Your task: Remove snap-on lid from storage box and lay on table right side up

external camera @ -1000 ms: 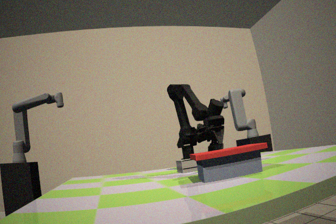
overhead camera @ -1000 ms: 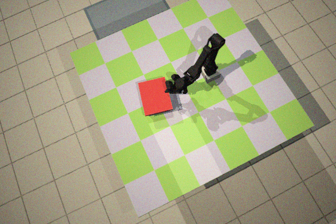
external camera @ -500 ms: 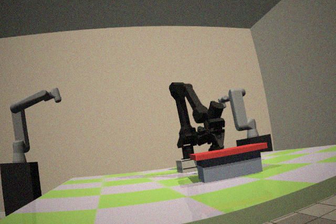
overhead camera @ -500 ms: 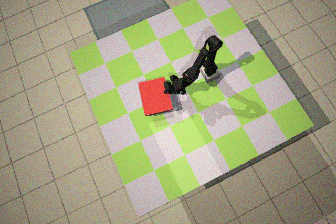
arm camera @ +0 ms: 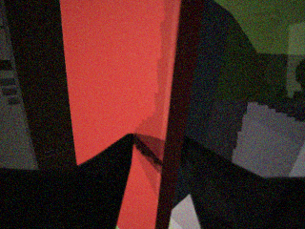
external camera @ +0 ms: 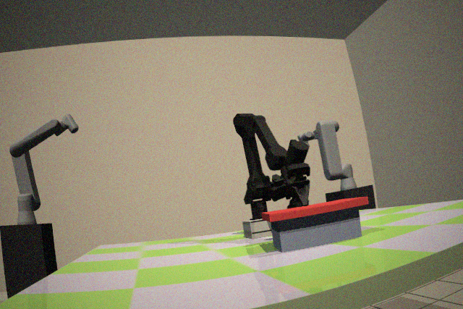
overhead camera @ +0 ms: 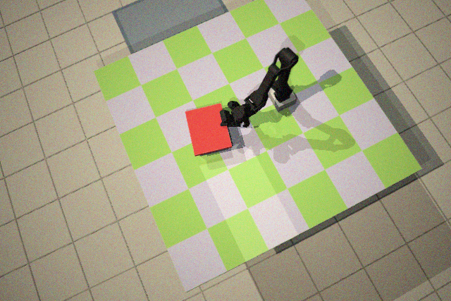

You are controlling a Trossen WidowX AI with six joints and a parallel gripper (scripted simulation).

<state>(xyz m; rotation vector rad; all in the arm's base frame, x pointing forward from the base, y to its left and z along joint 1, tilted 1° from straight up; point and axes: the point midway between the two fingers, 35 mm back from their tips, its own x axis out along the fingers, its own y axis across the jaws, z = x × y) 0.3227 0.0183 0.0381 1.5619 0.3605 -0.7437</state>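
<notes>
Now: gripper tip 70 mm short of the red lid, 20 mm to the left of it and 10 mm below it. Round my gripper tip: grey storage box: 70 mm ahead, 40 mm below, 20 mm to the right.
</notes>
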